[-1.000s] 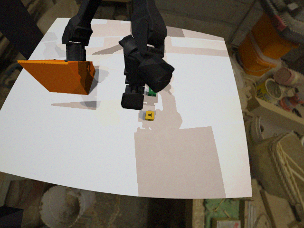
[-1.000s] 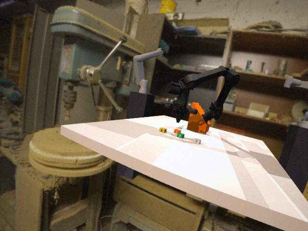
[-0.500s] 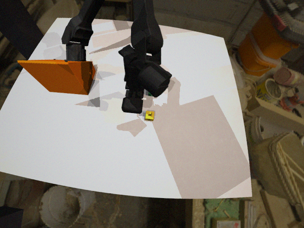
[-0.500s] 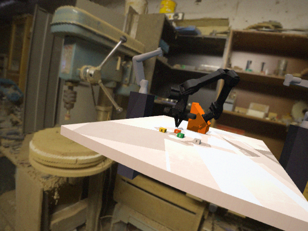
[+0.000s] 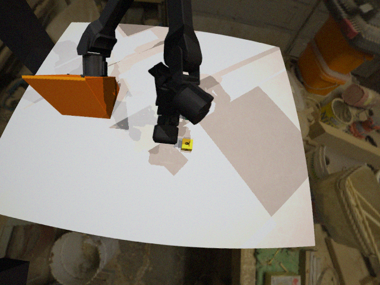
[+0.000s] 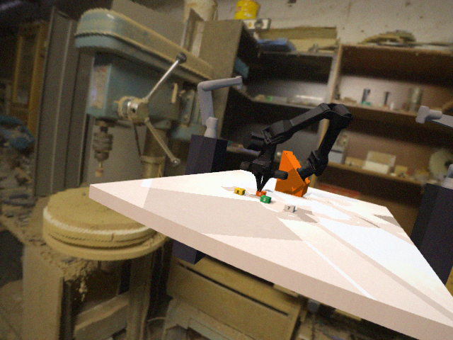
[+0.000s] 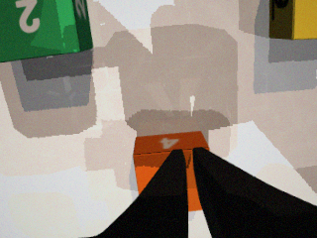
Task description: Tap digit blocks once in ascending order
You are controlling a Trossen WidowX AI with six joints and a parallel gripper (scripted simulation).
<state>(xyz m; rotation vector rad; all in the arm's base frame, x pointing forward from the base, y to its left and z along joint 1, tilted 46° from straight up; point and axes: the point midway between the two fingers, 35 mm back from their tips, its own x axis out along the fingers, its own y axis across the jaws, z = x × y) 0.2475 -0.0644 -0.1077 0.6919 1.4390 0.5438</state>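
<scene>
The orange block is 10 mm behind my gripper tip, 10 mm to the left of it and 10 mm below it. Also, from my gripper tip: yellow block 60 mm ahead, 60 mm to the right, 10 mm below; grey-white block 90 mm ahead, 140 mm to the left, 10 mm below; green block 70 mm ahead, 50 mm to the left, 10 mm below.
</scene>
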